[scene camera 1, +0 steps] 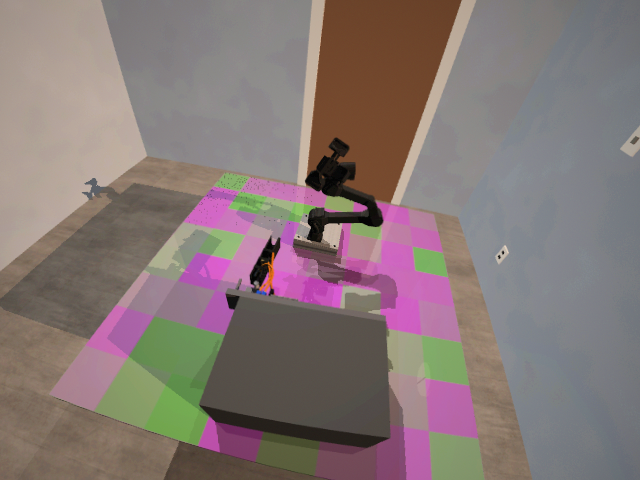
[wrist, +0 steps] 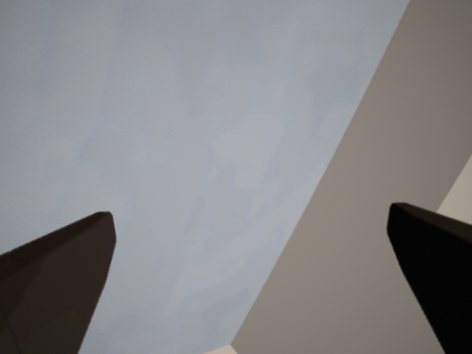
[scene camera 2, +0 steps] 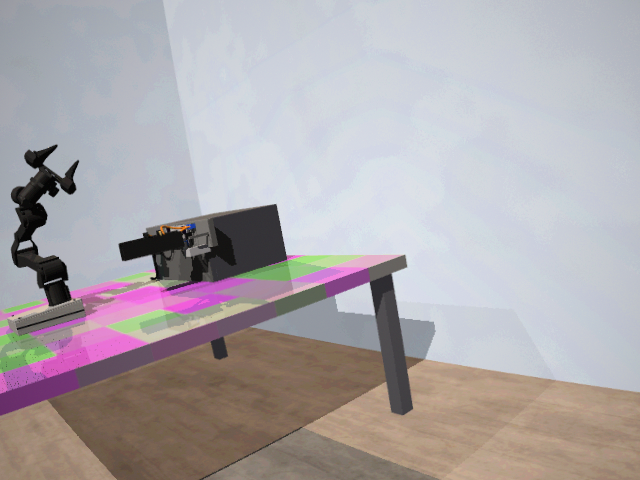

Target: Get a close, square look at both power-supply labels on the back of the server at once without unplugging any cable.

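Pixels of known places: gripper, fingertip midpoint: point(scene camera 1: 325, 159) point(wrist: 252, 222) point(scene camera 2: 67, 152); arm's base, link origin: point(scene camera 1: 315, 236) point(scene camera 2: 59, 303).
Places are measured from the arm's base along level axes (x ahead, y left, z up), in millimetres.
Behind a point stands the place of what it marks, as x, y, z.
Observation:
The dark grey server point(scene camera 1: 299, 366) @(641, 75, 158) point(scene camera 2: 250, 242) @(641, -136, 47) lies on the table, its back facing the arm's base. Orange cables point(scene camera 1: 271, 276) @(351, -93, 106) point(scene camera 2: 173, 227) @(397, -80, 153) and a blue connector point(scene camera 1: 261, 292) @(451, -95, 150) point(scene camera 2: 191, 226) @(449, -105, 144) show at one side of that back. A long black bracket point(scene camera 1: 264, 259) @(313, -130, 141) point(scene camera 2: 149, 245) @(277, -150, 118) sticks out beside them toward the arm. The power-supply labels cannot be made out in any view. My gripper point(scene camera 2: 67, 153) @(127, 11, 454) point(wrist: 252, 222) @(127, 11, 454) is open and empty, raised high above the base and well away from the server. It is tilted upward, and its wrist view shows bluish and beige room surfaces between the fingers.
The arm's light base plate point(scene camera 1: 317, 244) @(48, 21, 1) point(scene camera 2: 49, 317) @(-55, -92, -21) stands on the pink and green checkered table point(scene camera 1: 444, 400) @(578, 560, -48) point(scene camera 2: 305, 272) @(628, -439, -48), beyond the server's back. The black bracket stands between part of the server's back and the base. A brown door point(scene camera 1: 382, 77) is behind the arm.

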